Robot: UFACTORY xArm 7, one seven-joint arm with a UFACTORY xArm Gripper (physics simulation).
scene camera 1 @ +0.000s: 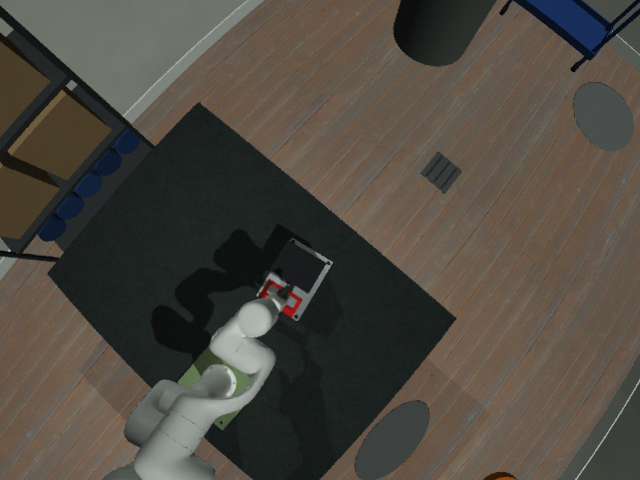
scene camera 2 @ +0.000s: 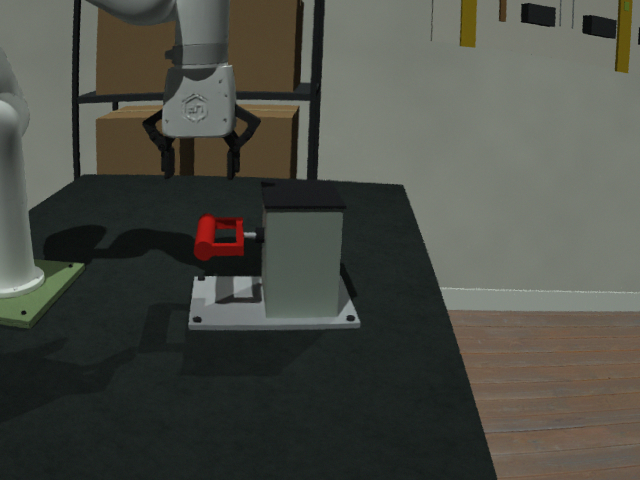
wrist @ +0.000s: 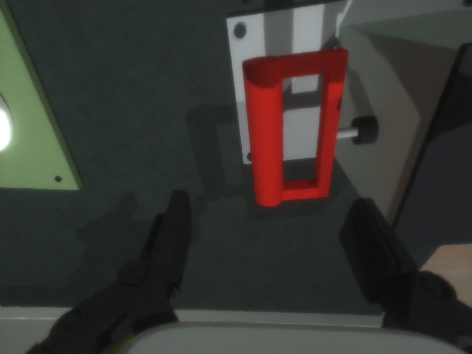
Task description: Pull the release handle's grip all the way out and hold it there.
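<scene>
The release handle's red grip [scene camera 1: 293, 311] [scene camera 2: 204, 238] [wrist: 266, 140] is a round bar on a rectangular frame. A short thin rod [scene camera 2: 250, 235] [wrist: 347, 132] joins it to a black collar [scene camera 2: 260, 235] [wrist: 366, 130] on the side of the pale grey housing [scene camera 2: 302, 263]. The housing has a dark top [scene camera 1: 302, 266] and stands on a light base plate [scene camera 2: 224, 317] [wrist: 300, 132]. My gripper [scene camera 2: 200, 174] [wrist: 268, 213] is open and empty, pointing down. It is above the grip, apart from it. In the wrist view the grip's near end lies between the fingertips in the picture.
The green arm mount [scene camera 1: 193, 373] [scene camera 2: 56, 289] [wrist: 35, 130] is on the arm's side of the handle. The dark table top [scene camera 1: 206, 155] [scene camera 2: 361, 413] bears both. A shelf rack [scene camera 2: 315, 103] with cardboard boxes [scene camera 2: 129, 142] stands behind, and a round grey disc [scene camera 1: 392, 439] lies on the floor.
</scene>
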